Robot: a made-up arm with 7 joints. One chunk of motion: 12 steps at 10 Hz.
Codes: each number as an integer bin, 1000 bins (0 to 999) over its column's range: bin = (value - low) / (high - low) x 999, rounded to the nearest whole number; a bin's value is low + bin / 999 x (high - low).
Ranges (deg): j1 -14..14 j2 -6..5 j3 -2..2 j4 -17..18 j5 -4..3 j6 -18..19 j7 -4..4
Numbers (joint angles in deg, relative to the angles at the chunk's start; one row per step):
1: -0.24 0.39 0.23 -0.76 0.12 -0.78 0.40
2: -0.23 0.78 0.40 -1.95 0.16 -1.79 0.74
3: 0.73 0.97 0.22 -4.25 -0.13 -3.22 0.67
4: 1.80 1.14 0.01 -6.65 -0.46 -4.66 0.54
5: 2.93 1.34 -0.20 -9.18 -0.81 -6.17 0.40
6: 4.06 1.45 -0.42 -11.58 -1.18 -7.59 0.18
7: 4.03 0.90 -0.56 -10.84 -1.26 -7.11 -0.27
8: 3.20 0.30 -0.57 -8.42 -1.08 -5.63 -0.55
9: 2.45 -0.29 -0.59 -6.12 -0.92 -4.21 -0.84
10: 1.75 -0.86 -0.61 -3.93 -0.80 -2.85 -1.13
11: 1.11 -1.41 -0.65 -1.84 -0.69 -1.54 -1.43
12: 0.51 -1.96 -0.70 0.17 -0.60 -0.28 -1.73
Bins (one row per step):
1: 491 580 557 464 588 465 549
2: 491 616 599 430 594 438 592
3: 526 633 554 364 552 399 583
4: 564 648 502 295 505 360 567
5: 604 667 450 223 455 319 549
6: 644 677 395 155 402 281 522
7: 643 627 360 176 391 294 466
8: 614 572 357 245 417 334 431
9: 587 519 352 311 440 372 395
10: 562 467 347 373 457 409 358
11: 539 417 337 433 472 444 321
12: 518 367 325 490 485 478 283

